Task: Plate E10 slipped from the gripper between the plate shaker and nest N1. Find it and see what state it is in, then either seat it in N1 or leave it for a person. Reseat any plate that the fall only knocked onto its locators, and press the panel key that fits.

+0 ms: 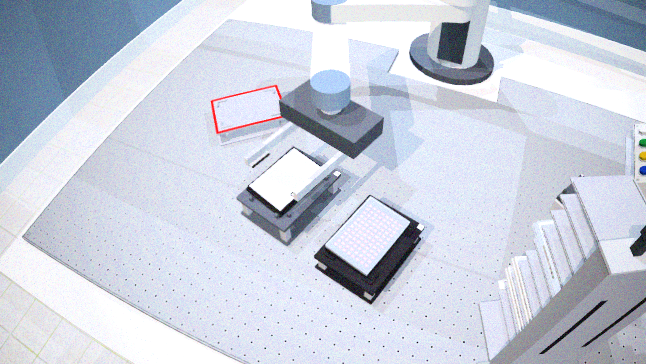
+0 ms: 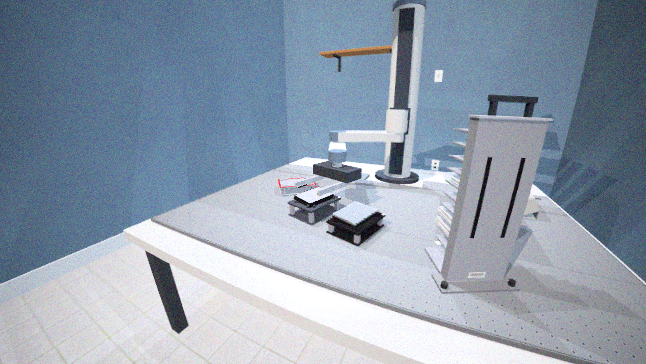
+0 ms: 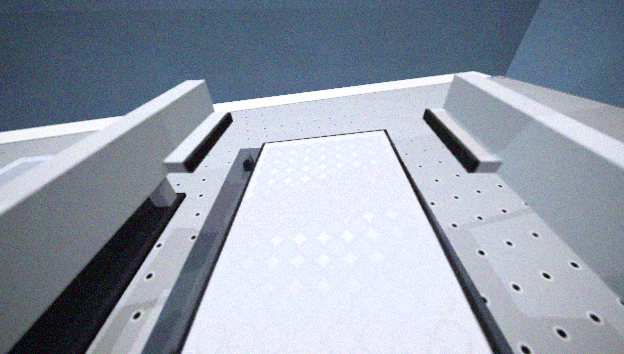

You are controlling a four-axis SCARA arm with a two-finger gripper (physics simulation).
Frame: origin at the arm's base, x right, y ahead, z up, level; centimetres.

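Seen in the pictures: gripper, fingertip midpoint: (image 1: 269, 178) (image 2: 306, 188) (image 3: 325, 98); arm's base at its link origin: (image 1: 451, 59) (image 2: 396, 177).
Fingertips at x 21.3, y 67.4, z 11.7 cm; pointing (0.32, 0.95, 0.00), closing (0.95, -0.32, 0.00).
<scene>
Pixels of each thing's top centre, then the offset from my fingertips to it. "pt": a spot on its surface instead.
- white-topped plate with a black rim, top centre: (image 3: 324, 195) (image 1: 286, 175) (image 2: 314, 193) dy -3.7, dx -1.2, dz -2.8 cm
- plate with many round wells, top centre: (image 1: 369, 232) (image 2: 355, 210) dy +1.6, dx -18.8, dz -3.9 cm
- key panel at a spot on its surface: (image 1: 637, 150) pt dy -42.9, dx -72.8, dz -5.1 cm
A white-topped plate with a black rim (image 1: 285, 179) (image 2: 314, 196) (image 3: 325, 215) lies on the dark grey stand (image 1: 248, 199) (image 3: 212, 220). I cannot read its label or tell if it is fully seated. My gripper (image 1: 272, 178) (image 2: 308, 188) (image 3: 325, 98) is open and empty, its fingers above and either side of this plate, clear of its long edges. A plate with many round wells (image 1: 367, 235) (image 2: 356, 213) lies on the black stand (image 1: 395, 265) (image 2: 345, 229) (image 3: 105, 270). Which stand is N1 or the shaker does not show. The key panel (image 1: 637, 150) shows partly, with green, yellow and blue keys.
A clear tray-like piece outlined in red (image 1: 214, 116) (image 2: 279, 183) is beyond the grey stand, partly behind the gripper body. A tall grey rack of shelves (image 1: 550, 320) (image 2: 496, 200) stands at the right. The arm's column (image 2: 419, 75) stands at the back.
</scene>
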